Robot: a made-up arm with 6 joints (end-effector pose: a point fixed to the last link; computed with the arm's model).
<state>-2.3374 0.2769 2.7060 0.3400 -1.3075 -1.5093</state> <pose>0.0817 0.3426 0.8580 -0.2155 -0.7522 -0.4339 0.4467</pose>
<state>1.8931 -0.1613 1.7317 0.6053 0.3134 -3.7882</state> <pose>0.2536 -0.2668 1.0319 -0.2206 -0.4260 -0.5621 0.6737</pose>
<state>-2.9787 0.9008 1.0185 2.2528 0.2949 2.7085</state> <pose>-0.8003 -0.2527 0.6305 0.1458 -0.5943 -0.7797 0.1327</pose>
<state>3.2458 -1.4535 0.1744 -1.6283 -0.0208 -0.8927</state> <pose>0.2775 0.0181 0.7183 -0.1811 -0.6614 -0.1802 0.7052</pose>
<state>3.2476 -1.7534 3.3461 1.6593 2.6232 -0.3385</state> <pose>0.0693 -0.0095 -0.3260 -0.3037 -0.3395 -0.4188 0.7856</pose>
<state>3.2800 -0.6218 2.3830 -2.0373 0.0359 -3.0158</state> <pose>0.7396 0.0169 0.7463 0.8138 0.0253 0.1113 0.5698</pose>
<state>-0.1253 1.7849 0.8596 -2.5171 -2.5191 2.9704</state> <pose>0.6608 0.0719 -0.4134 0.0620 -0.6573 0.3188 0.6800</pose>
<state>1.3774 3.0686 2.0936 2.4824 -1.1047 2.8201</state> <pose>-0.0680 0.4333 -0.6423 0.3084 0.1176 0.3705 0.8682</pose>
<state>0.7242 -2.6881 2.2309 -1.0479 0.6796 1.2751</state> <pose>-0.1248 -0.2368 -0.7742 -0.4306 0.3583 0.1283 0.8184</pose>
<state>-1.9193 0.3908 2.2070 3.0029 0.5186 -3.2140</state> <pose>0.1698 -0.0827 1.0430 -0.4594 -0.3902 -0.6007 0.5253</pose>
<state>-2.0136 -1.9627 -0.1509 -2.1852 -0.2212 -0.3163</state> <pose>0.2607 0.2945 0.5106 0.1000 -0.5428 0.2195 0.8045</pose>
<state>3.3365 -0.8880 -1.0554 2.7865 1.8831 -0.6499</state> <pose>-0.1298 -0.2069 0.4101 0.0978 0.4588 -0.1895 0.8626</pose>
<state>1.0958 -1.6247 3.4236 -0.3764 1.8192 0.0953</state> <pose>0.0016 -0.3827 -0.3732 0.1113 -0.2527 0.3188 0.9067</pose>
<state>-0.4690 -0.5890 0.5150 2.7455 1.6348 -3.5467</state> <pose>0.0052 0.1936 1.0023 0.2902 0.2296 -0.0802 0.9256</pose>
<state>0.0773 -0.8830 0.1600 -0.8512 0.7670 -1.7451</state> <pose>0.0467 -0.1218 0.7961 0.7094 -0.3898 0.5866 0.0258</pose>
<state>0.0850 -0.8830 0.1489 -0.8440 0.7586 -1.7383</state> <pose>0.0509 -0.1222 0.7923 0.7147 -0.3869 0.5817 0.0336</pose>
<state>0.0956 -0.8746 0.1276 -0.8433 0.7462 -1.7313</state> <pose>0.0650 -0.1205 0.7837 0.7279 -0.3795 0.5695 0.0432</pose>
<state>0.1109 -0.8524 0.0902 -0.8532 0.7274 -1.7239</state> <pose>0.0940 -0.1150 0.7665 0.7530 -0.3644 0.5451 0.0553</pose>
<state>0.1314 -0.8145 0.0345 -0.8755 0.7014 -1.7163</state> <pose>0.1375 -0.1044 0.7370 0.7899 -0.3397 0.5057 0.0701</pose>
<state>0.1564 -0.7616 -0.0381 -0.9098 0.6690 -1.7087</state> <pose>0.1898 -0.0880 0.6928 0.8346 -0.3051 0.4505 0.0865</pose>
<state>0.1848 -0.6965 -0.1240 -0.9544 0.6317 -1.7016</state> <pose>0.2422 -0.0663 0.6332 0.8810 -0.2618 0.3804 0.1029</pose>
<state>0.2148 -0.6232 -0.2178 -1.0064 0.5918 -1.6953</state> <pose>0.2859 -0.0415 0.5613 0.9227 -0.2132 0.2987 0.1178</pose>
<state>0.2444 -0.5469 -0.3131 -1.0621 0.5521 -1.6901</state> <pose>0.3143 -0.0168 0.4837 0.9548 -0.1640 0.2111 0.1299</pose>
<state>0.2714 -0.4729 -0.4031 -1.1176 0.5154 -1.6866</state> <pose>0.3262 0.0045 0.4088 0.9753 -0.1193 0.1246 0.1381</pose>
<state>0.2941 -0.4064 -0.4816 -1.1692 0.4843 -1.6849</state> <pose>0.3247 0.0209 0.3441 0.9852 -0.0830 0.0464 0.1424</pose>
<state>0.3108 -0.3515 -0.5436 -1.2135 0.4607 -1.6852</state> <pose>0.3160 0.0318 0.2941 0.9879 -0.0575 -0.0176 0.1431</pose>
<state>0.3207 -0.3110 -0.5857 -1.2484 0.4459 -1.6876</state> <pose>0.3065 0.0385 0.2606 0.9871 -0.0430 -0.0635 0.1406</pose>
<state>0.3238 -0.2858 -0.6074 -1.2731 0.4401 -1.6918</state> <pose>0.3003 0.0421 0.2423 0.9859 -0.0386 -0.0902 0.1355</pose>
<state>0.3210 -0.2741 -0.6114 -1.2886 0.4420 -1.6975</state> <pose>0.2990 0.0437 0.2363 0.9858 -0.0419 -0.1002 0.1284</pose>
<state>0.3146 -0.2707 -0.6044 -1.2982 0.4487 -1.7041</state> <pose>0.3011 0.0443 0.2378 0.9865 -0.0497 -0.0997 0.1202</pose>
